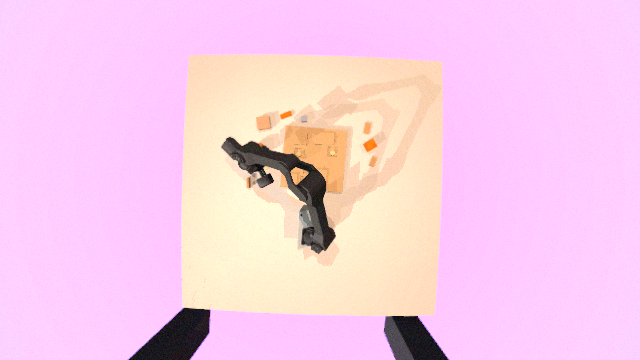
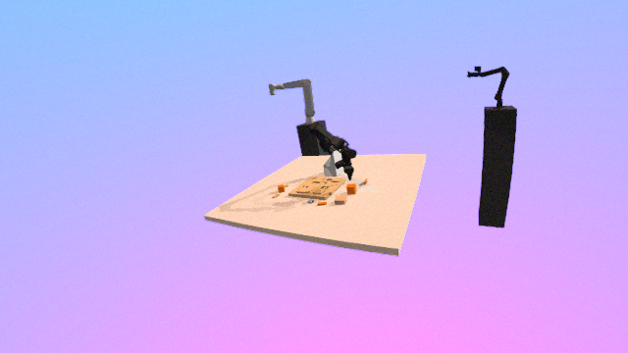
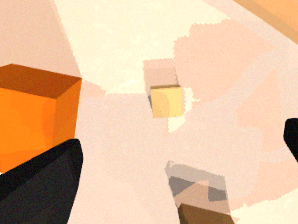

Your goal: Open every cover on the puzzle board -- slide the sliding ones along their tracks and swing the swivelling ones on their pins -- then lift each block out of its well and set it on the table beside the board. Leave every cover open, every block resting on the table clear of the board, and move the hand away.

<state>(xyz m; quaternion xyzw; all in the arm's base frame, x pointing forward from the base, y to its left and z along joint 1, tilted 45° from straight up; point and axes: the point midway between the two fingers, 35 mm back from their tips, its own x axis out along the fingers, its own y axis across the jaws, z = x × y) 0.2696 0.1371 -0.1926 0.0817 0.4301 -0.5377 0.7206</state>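
The tan puzzle board lies 50 mm ahead of my gripper tip, 200 mm to the right of it and 50 mm below it. Round my gripper tip: orange bar (260 mm ahead, 70 mm to the right, 60 mm below); orange cube (80 mm ahead, 50 mm to the left, 40 mm below).
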